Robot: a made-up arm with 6 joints. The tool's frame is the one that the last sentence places.
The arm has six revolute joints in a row. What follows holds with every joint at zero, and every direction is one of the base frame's. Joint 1 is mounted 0.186 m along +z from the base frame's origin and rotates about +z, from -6.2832 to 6.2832 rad. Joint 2 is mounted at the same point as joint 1 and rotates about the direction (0, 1, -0.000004), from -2.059 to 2.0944 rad. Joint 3 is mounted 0.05 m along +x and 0.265 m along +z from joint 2 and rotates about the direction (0, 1, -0.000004), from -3.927 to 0.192 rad. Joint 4 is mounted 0.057 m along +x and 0.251 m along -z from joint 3 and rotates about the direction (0, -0.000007, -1), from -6.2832 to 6.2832 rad. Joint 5 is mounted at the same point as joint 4 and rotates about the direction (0, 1, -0.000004), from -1.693 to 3.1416 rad. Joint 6 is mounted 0.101 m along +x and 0.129 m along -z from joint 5 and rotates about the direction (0, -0.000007, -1), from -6.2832 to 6.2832 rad. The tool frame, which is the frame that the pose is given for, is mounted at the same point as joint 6; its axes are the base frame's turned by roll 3.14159, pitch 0 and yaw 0 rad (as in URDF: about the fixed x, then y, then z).
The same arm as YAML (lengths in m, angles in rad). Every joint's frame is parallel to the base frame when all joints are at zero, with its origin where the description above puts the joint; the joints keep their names.
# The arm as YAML. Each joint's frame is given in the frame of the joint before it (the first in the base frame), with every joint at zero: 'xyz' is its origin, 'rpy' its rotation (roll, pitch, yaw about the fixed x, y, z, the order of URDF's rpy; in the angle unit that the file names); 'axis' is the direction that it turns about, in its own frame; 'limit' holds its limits. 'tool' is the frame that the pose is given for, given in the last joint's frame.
units:
  length: m
  angle: rad
joints:
  - name: joint 1
    type: revolute
    origin:
      xyz: [0.0, 0.0, 0.186]
      rpy: [0.0, 0.0, 0.0]
    axis: "+z"
    limit:
      lower: -6.2832
      upper: 6.2832
  - name: joint 2
    type: revolute
    origin:
      xyz: [0.0, 0.0, 0.0]
      rpy: [0.0, 0.0, 0.0]
    axis: "+y"
    limit:
      lower: -2.059
      upper: 2.0944
  - name: joint 3
    type: revolute
    origin:
      xyz: [0.05, 0.0, 0.265]
      rpy: [0.0, 0.0, 0.0]
    axis: "+y"
    limit:
      lower: -3.927
      upper: 0.192
  - name: joint 4
    type: revolute
    origin:
      xyz: [0.057, 0.0, -0.251]
      rpy: [0.0, 0.0, 0.0]
    axis: "-z"
    limit:
      lower: -6.2832
      upper: 6.2832
  - name: joint 5
    type: revolute
    origin:
      xyz: [0.0, 0.0, 0.0]
      rpy: [0.0, 0.0, 0.0]
    axis: "+y"
    limit:
      lower: -1.693
      upper: 3.1416
  - name: joint 6
    type: revolute
    origin:
      xyz: [0.101, 0.0, -0.129]
      rpy: [0.0, 0.0, 0.0]
    axis: "-z"
    limit:
      lower: -6.2832
      upper: 6.2832
tool:
  origin:
    xyz: [0.0, 0.0, 0.0]
    rpy: [3.1416, 0.0, 0.0]

